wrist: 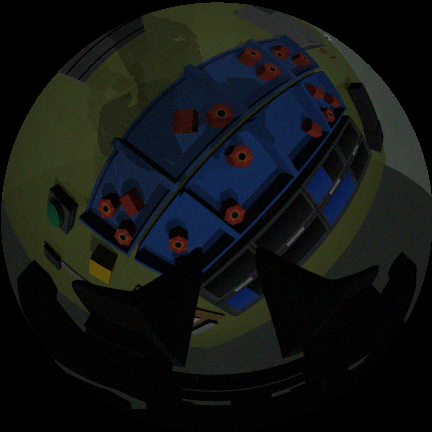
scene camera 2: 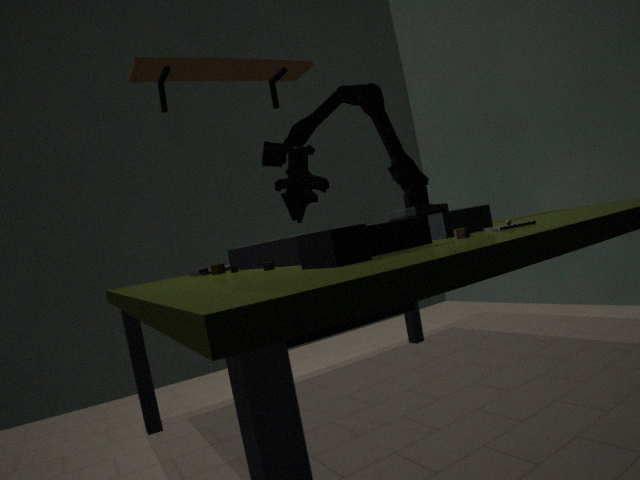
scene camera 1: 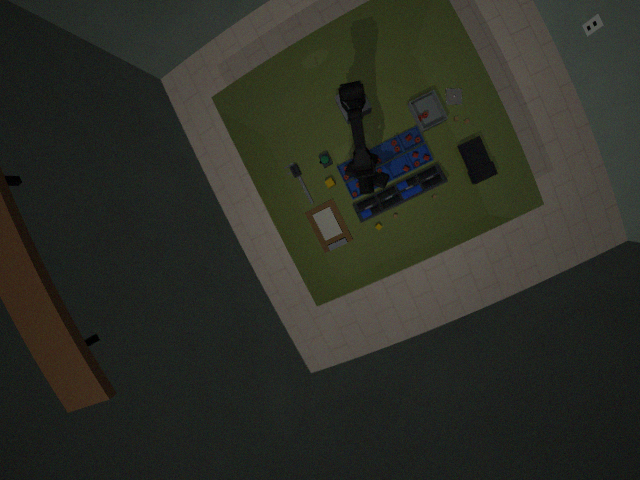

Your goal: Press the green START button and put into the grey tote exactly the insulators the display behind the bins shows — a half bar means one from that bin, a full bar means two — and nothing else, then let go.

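Places are measured from the arm's base along level axes (x ahead, y left, z up), in centimetres.
Pixels of known places: gripper, fingertip midpoint: [wrist: 229, 253] [scene camera 2: 296, 221]; arm's base, origin of the base link: [scene camera 2: 418, 207] [scene camera 1: 354, 101].
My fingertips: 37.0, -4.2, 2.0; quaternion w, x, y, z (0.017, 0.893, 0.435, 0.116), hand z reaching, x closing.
Ahead of a thing's pixels: the offset from my fingertips to its top centre, as dx, dy, dz. "*": to the spot under its first point.
My gripper [scene camera 2: 298, 221] [wrist: 229, 253] is open partway and empty, pointing down above the blue bins @[* -2.3, +15.9, -9.7] [scene camera 1: 398, 166] [wrist: 280, 112]. The bins form two rows of four compartments holding red insulators; an insulator @[+0.9, -5.6, -7.3] [wrist: 178, 244] lies near my left finger in the wrist view, one @[+2.4, +1.7, -7.3] [wrist: 234, 214] in the compartment beside it. The display @[* +11.0, +7.2, -6.1] [scene camera 1: 389, 197] [wrist: 295, 235] behind shows blue bars: two in the third column, upper shorter than lower, and a short lower one in the first. The grey tote @[-23.3, +36.2, -4.9] [scene camera 1: 435, 104] holds red insulators @[-22.3, +34.9, -7.3] [scene camera 1: 423, 115]. The green START button @[-16.0, -17.6, -6.3] [scene camera 1: 324, 159] [wrist: 55, 214] is beside the bins.
A yellow block @[-4.3, -18.7, -6.5] [scene camera 1: 329, 181] [wrist: 102, 263] and a long-handled tool @[* -5.1, -32.1, -9.9] [scene camera 1: 305, 189] lie near the button. A brown-framed board @[+16.6, -25.9, -8.5] [scene camera 1: 327, 223] lies beyond them. A black box @[+5.3, +52.7, -4.7] [scene camera 1: 477, 160] stands past the display's other end. A flat grey plate @[-27.2, +51.3, -8.8] [scene camera 1: 453, 96] lies beside the tote.
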